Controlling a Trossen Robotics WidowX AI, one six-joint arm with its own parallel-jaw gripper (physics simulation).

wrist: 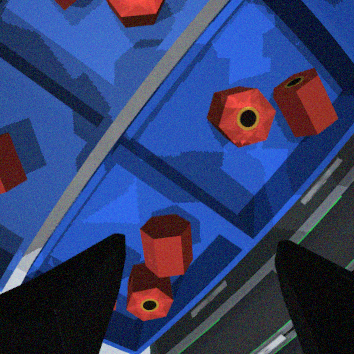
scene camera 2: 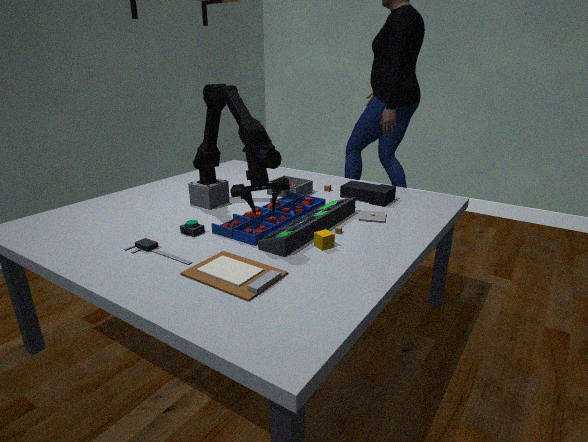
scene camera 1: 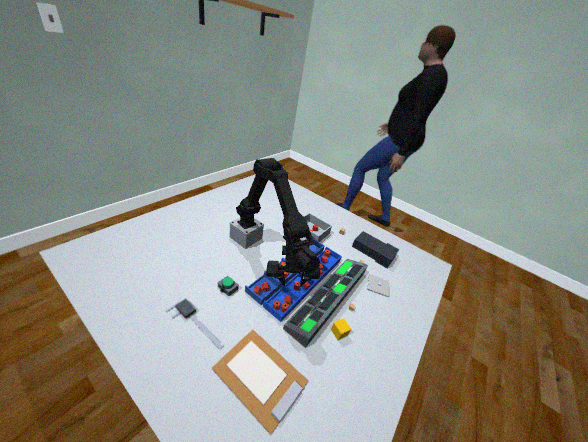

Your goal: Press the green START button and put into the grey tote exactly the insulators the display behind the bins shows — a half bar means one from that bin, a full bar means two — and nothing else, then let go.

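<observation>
My gripper [scene camera 1: 294, 282] [scene camera 2: 266, 210] [wrist: 201, 248] is open and empty, low over the display-side row of blue bins [scene camera 1: 274, 312] [scene camera 2: 245, 238] [wrist: 112, 195]. In the wrist view, a red insulator [wrist: 166, 247] stands in the end bin beside a second insulator [wrist: 150, 304], right of the left finger. A sliver of red shows at that finger's edge. Two insulators, one of them tilted [wrist: 306, 102], are in the neighbouring bin. The grey tote [scene camera 1: 322, 235] [scene camera 2: 306, 187] holds a red insulator [scene camera 1: 315, 227]. The green START button [scene camera 1: 228, 282] [scene camera 2: 191, 223] stands left. The display [scene camera 1: 306, 340] [scene camera 2: 288, 245] shows three green patches; bar lengths are unclear.
A yellow cube [scene camera 1: 341, 329] [scene camera 2: 324, 240] and small wooden blocks stand beyond the display. A dark box [scene camera 1: 375, 248] [scene camera 2: 367, 192] and a flat pale plate [scene camera 1: 379, 285] lie at the right. A caliper [scene camera 1: 186, 308] and a clipboard [scene camera 1: 240, 339] lie in front. A person [scene camera 1: 415, 105] stands behind.
</observation>
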